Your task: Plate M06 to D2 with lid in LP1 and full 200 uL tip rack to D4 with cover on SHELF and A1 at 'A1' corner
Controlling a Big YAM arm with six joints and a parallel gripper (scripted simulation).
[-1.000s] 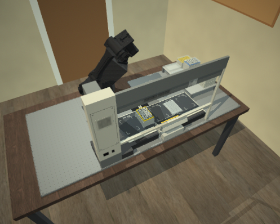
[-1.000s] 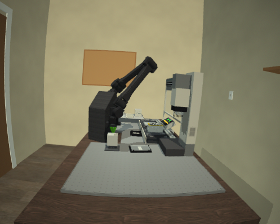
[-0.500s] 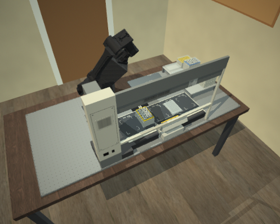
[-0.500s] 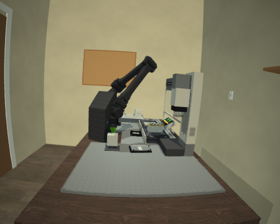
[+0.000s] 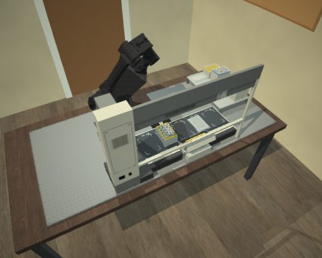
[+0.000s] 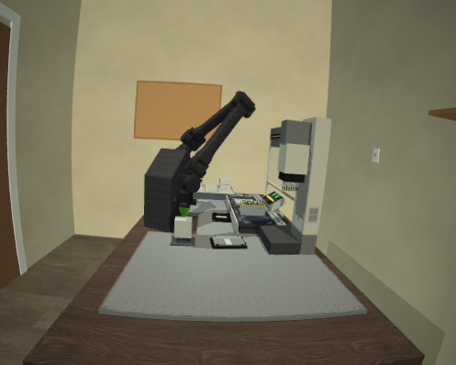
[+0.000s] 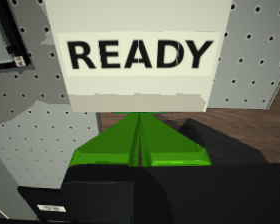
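My hand is 3 cm to the left of the white ready button box and 1 cm above it. Round my hand: perforated board (21 cm ahead, 26 cm to the left, 8 cm below); LP1 label (19 cm ahead, 7 cm to the right, 7 cm below); dark lid park LP1 (19 cm ahead, 7 cm to the right, 7 cm below).
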